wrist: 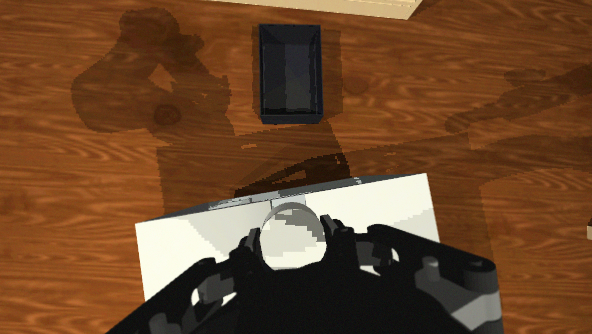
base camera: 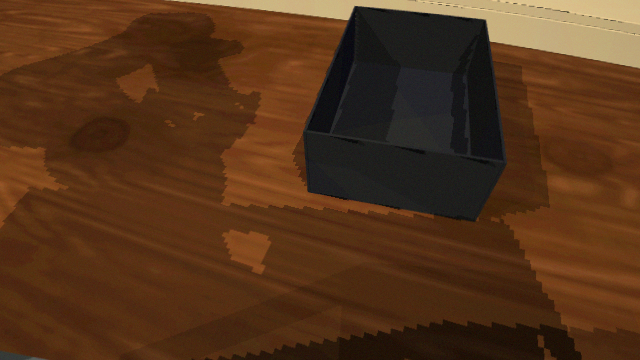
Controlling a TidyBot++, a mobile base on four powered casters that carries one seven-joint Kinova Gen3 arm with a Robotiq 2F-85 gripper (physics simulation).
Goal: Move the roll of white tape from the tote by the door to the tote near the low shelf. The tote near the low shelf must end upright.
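Note:
A dark, open tote stands upright on the wooden floor, ahead of the robot; its inside shows no object. My gripper is shut on the roll of white tape, which shows as a pale round shape between the two fingertips in the wrist view. The gripper and roll are above the white top of the robot's base, short of the tote. The lower part of the roll is hidden by the gripper's body. The gripper does not show in the base camera view.
The robot's white base top lies under the gripper. A cream wall base runs behind the tote in the base view, and a cream edge shows at the top of the wrist view. Shadows of the arm and base fall on the wooden floor.

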